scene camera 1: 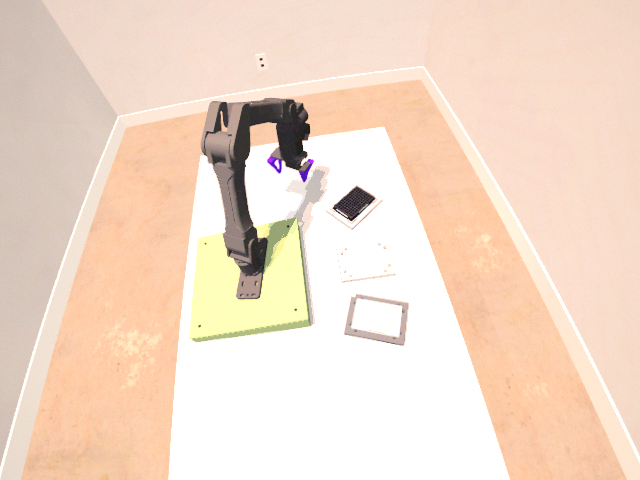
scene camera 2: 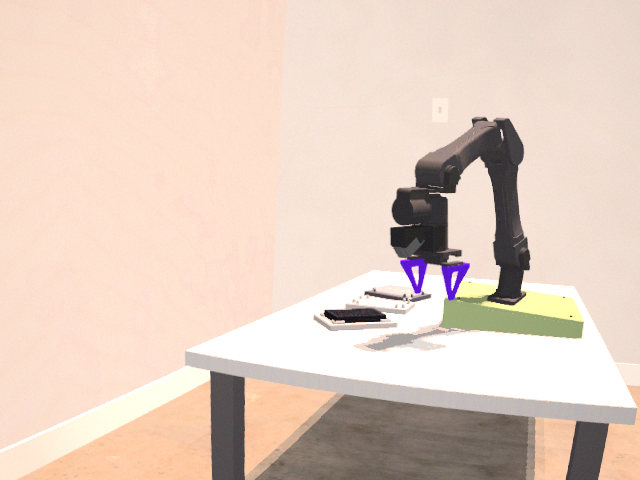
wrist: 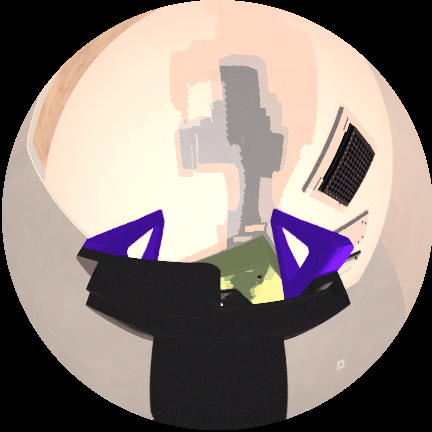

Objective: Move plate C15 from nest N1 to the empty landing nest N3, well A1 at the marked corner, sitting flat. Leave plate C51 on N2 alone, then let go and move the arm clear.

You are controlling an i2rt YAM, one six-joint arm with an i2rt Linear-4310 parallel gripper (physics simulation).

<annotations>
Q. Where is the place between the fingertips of the gripper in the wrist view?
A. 217,214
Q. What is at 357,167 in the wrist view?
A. A black perforated plate.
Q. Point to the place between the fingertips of the gripper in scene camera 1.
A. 292,177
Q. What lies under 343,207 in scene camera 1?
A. A black perforated plate.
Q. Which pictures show the gripper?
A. Scene camera 1, scene camera 2 and the wrist view: all of them.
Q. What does the gripper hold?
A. Nothing.
</annotations>
